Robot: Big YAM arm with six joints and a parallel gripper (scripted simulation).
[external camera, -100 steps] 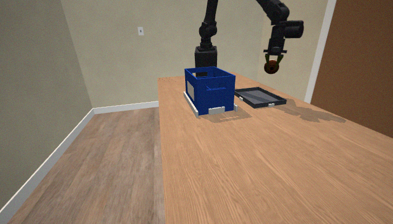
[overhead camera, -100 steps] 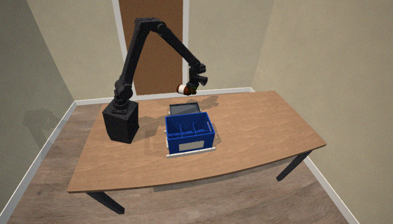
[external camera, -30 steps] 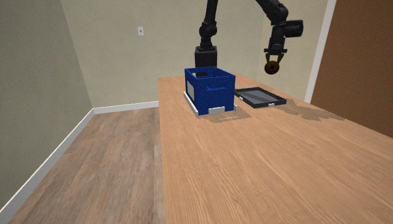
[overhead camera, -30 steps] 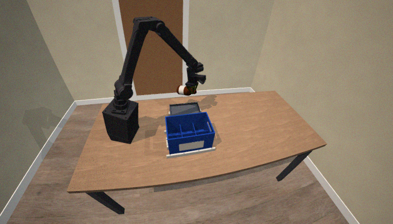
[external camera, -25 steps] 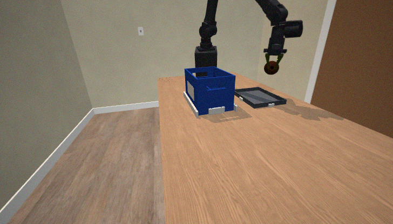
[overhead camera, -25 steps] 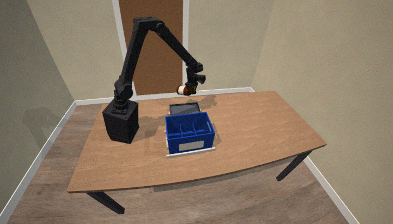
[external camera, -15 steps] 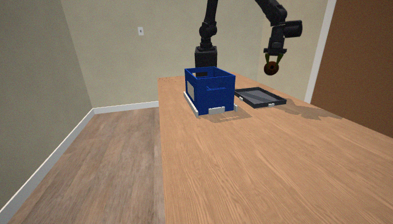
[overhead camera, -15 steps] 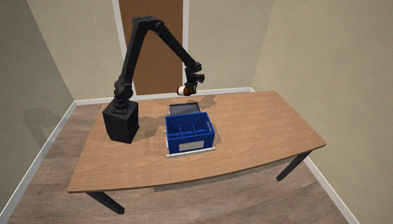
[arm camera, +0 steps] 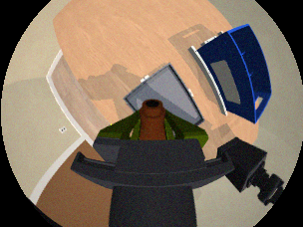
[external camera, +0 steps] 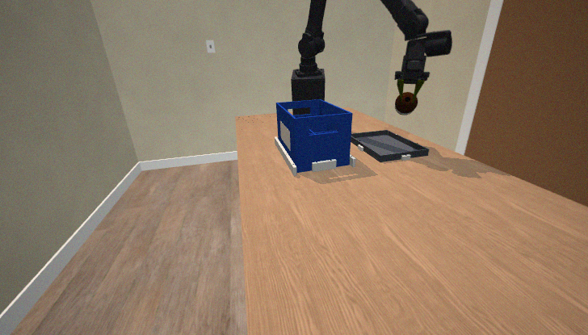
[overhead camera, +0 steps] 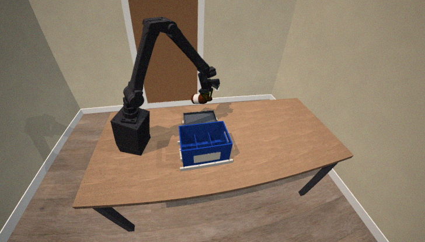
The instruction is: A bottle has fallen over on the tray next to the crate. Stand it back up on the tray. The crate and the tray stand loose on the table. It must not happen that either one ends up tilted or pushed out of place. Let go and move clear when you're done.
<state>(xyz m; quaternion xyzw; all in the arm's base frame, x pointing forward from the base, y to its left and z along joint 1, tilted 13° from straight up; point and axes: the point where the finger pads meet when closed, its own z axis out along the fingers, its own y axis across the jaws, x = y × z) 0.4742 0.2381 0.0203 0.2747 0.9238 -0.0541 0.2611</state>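
My hand is 4 cm past the brown bottle, 3 cm to the right of it and 1 cm above it. Round my hand: dark grey tray: 17 cm below, 6 cm behind, 3 cm to the right; then blue crate: 33 cm to the right, 10 cm below, 6 cm behind.
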